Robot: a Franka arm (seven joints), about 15 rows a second.
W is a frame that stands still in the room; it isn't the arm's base.
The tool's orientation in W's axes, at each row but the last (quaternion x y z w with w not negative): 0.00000 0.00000 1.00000 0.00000; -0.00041 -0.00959 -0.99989 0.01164; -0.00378 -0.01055 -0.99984 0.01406; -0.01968 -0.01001 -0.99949 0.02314; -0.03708 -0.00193 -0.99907 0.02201; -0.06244 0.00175 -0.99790 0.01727; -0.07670 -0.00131 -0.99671 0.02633; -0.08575 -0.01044 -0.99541 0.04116; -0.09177 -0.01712 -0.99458 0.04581; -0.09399 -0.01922 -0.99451 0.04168; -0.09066 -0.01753 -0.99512 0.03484
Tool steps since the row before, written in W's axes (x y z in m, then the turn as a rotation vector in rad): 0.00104 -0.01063 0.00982 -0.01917 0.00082 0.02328; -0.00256 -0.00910 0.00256 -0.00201 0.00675 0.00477; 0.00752 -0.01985 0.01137 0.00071 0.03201 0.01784; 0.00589 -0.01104 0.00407 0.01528 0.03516 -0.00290; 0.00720 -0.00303 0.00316 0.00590 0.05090 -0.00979; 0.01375 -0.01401 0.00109 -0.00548 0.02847 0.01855; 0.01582 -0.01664 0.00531 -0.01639 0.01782 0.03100; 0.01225 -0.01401 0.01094 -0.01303 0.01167 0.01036; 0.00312 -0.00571 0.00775 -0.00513 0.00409 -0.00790; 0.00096 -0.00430 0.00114 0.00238 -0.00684 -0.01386; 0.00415 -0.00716 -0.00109 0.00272 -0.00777 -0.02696
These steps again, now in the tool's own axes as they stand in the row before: -0.00104 0.01063 0.00982 0.01917 -0.00082 0.02328; 0.00277 0.00909 0.00238 0.00186 -0.00670 0.00490; -0.00687 0.02029 0.01100 -0.00147 -0.03160 0.01852; -0.00521 0.01138 0.00406 -0.01698 -0.03446 -0.00157; -0.00681 0.00335 0.00367 -0.00884 -0.05061 -0.00905; -0.01301 0.01447 0.00281 0.00676 -0.02875 0.01768; -0.01393 0.01744 0.00755 0.01998 -0.01870 0.02825; -0.00903 0.01514 0.01247 0.01364 -0.01258 0.00832; -0.00113 0.00618 0.00794 0.00321 -0.00476 -0.00852; -0.00038 0.00440 0.00110 -0.00440 0.00660 -0.01348; -0.00380 0.00741 -0.00062 -0.00705 0.00717 -0.02633
